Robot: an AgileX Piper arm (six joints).
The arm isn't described. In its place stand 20 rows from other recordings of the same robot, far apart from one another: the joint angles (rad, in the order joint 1, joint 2, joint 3, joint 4, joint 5, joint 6), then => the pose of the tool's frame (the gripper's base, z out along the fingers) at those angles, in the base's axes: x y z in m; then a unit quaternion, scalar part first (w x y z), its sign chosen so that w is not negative.
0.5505 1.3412 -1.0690 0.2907 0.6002 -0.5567 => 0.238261, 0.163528, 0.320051, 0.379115, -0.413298, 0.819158, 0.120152
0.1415 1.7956 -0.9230 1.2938 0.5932 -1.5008 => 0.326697, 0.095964, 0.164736, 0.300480, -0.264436, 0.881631, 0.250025
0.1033 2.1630 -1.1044 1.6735 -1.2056 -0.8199 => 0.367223, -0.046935, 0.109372, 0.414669, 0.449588, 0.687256, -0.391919
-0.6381 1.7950 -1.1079 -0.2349 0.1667 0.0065 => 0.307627, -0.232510, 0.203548, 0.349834, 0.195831, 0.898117, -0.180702
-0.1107 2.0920 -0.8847 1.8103 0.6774 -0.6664 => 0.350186, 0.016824, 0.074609, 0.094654, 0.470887, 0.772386, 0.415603
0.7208 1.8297 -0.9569 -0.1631 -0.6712 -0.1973 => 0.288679, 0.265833, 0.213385, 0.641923, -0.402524, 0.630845, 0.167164
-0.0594 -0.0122 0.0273 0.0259 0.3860 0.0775 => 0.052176, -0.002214, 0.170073, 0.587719, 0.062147, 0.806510, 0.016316
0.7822 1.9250 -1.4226 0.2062 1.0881 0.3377 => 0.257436, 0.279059, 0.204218, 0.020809, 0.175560, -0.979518, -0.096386
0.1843 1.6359 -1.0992 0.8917 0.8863 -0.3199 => 0.309328, 0.113468, 0.248254, 0.130170, 0.000788, 0.925473, 0.355745
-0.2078 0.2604 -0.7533 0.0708 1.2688 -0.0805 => 0.006043, 0.005007, 0.331199, 0.427232, 0.052588, 0.902219, -0.026597
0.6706 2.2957 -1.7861 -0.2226 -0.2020 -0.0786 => 0.422512, 0.340295, 0.205743, 0.608936, -0.375857, 0.685782, 0.132780
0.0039 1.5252 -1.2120 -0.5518 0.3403 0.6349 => 0.352868, -0.014546, 0.327677, 0.503606, 0.089327, 0.857984, -0.047590
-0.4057 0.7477 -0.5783 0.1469 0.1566 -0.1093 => 0.147211, -0.060970, 0.323286, 0.609561, 0.165168, 0.768212, -0.104908
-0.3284 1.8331 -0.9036 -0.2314 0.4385 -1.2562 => 0.300661, -0.111808, 0.126747, 0.055502, -0.525943, 0.835906, -0.146849
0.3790 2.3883 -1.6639 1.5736 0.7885 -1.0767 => 0.439430, 0.244481, 0.118476, 0.231695, -0.124015, 0.832774, 0.487263
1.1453 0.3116 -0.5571 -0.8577 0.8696 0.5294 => 0.065731, 0.017640, 0.325192, 0.604571, -0.312236, 0.730324, 0.060247
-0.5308 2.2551 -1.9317 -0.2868 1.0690 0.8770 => 0.404270, -0.263473, 0.195467, 0.152050, 0.595619, 0.781215, -0.108726
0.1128 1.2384 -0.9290 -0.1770 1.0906 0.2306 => 0.217498, 0.010337, 0.281972, 0.140434, 0.027795, 0.987887, -0.059876
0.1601 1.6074 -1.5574 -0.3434 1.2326 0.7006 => 0.332226, 0.024371, 0.355441, 0.237566, 0.233740, 0.939695, -0.076821
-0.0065 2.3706 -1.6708 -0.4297 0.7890 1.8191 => 0.465762, -0.029931, 0.081004, 0.179581, 0.686550, 0.703646, -0.035803
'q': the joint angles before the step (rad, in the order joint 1, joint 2, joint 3, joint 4, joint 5, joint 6). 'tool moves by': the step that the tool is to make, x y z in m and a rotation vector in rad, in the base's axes. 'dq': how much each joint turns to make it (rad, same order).
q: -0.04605 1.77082 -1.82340 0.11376 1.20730 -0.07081
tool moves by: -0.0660 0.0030 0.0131 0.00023 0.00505 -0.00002
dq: -0.00015 -0.23750 0.24252 0.00006 0.00005 -0.00013
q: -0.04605 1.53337 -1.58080 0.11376 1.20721 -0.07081
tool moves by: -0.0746 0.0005 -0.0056 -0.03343 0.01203 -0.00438
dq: -0.00019 -0.26152 0.27157 -0.03413 0.00044 -0.00021
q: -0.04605 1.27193 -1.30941 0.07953 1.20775 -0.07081
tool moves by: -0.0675 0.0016 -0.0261 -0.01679 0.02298 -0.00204
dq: 0.00010 -0.24499 0.26710 -0.01800 0.00007 0.00012
